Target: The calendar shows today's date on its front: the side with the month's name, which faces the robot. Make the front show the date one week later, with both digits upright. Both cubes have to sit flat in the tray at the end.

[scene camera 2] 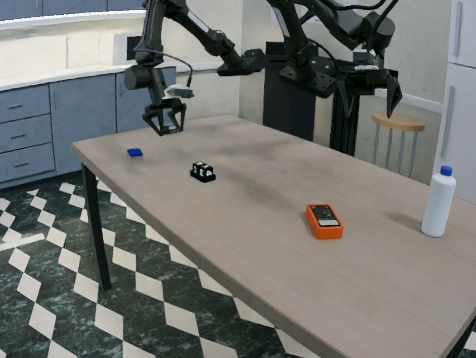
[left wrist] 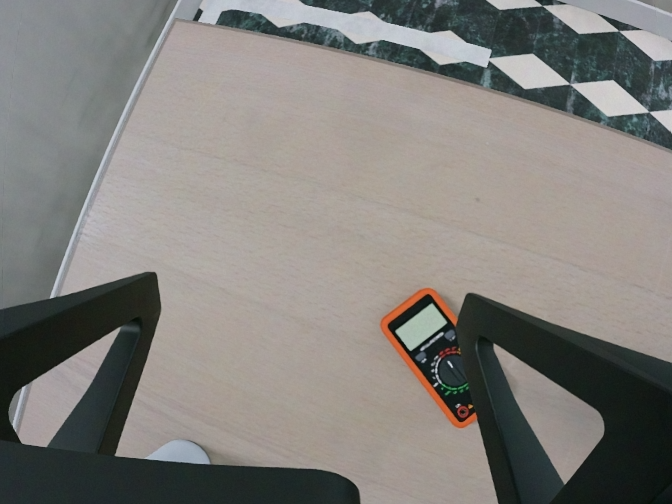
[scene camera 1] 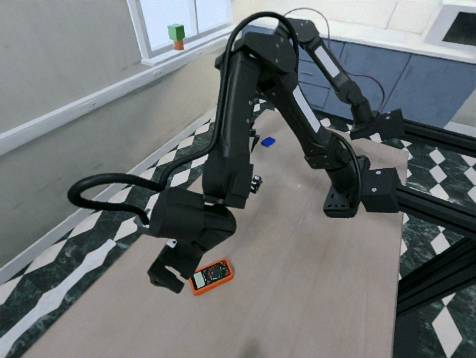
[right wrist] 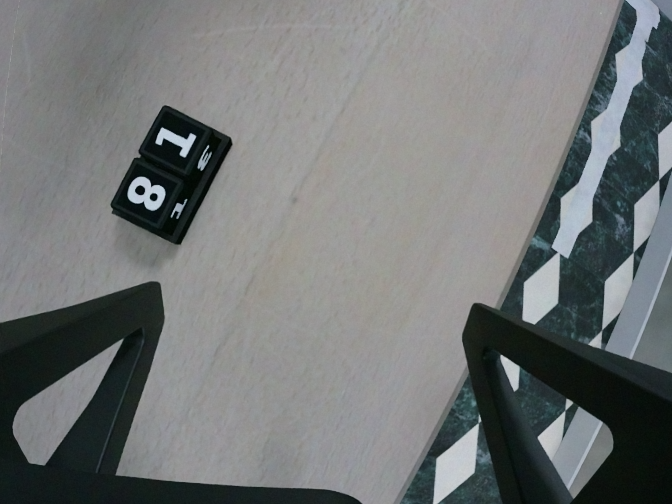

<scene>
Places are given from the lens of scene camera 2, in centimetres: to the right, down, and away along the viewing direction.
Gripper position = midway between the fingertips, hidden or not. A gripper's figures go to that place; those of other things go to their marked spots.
left gripper (scene camera 2: 367,117): 27, -13, 79
right gripper (scene camera 2: 172,133): -19, -13, 116
</scene>
